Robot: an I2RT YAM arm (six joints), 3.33 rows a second.
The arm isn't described. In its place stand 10 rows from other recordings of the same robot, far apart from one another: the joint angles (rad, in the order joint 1, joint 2, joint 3, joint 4, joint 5, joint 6), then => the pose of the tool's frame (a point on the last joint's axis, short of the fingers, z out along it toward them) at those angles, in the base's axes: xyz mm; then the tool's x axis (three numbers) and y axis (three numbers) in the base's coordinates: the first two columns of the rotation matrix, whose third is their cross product.
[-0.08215, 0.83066, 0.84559, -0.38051, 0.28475, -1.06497] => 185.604 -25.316 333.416 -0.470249 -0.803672 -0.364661 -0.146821 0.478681 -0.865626
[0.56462, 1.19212, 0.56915, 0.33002, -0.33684, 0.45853] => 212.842 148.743 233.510 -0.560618 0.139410 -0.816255 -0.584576 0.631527 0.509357
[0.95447, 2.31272, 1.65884, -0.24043, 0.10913, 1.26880] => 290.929 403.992 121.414 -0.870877 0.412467 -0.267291 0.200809 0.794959 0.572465
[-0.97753, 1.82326, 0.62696, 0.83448, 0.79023, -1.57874] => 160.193 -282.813 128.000 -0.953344 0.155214 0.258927 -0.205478 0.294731 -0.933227
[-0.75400, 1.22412, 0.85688, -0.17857, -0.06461, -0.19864] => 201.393 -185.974 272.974 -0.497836 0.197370 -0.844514 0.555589 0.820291 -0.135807
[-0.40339, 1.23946, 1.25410, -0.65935, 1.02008, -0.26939] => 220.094 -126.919 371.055 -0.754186 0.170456 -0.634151 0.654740 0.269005 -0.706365
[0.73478, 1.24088, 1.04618, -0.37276, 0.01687, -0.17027] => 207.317 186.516 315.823 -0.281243 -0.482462 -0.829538 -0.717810 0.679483 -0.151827
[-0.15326, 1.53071, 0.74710, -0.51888, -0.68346, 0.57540] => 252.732 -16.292 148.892 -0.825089 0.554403 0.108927 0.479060 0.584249 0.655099
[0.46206, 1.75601, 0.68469, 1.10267, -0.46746, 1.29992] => 301.099 167.874 189.971 -0.764415 0.580240 -0.281054 -0.241399 0.146632 0.959284
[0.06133, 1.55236, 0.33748, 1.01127, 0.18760, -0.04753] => 263.378 9.522 146.683 -0.207399 -0.059502 -0.976445 0.112362 0.990093 -0.084200
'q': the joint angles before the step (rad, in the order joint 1, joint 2, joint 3, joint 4, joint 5, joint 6). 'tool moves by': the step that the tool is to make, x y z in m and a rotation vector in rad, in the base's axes. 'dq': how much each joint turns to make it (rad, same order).
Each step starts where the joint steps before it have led.
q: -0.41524, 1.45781, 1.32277, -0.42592, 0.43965, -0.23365
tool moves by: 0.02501, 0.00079, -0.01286, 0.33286, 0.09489, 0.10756
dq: 0.00687, 0.15182, 0.18960, -0.30557, -0.24834, 0.14724
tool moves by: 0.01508, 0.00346, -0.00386, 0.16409, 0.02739, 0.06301
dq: 0.01146, 0.07936, 0.09916, -0.11556, -0.14076, 0.05038
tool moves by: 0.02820, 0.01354, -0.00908, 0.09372, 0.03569, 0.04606
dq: 0.05529, 0.10565, 0.10565, -0.06828, -0.05571, 0.05033
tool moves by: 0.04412, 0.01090, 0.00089, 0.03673, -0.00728, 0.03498
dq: 0.05724, 0.16633, 0.22435, -0.06183, -0.01906, 0.03892
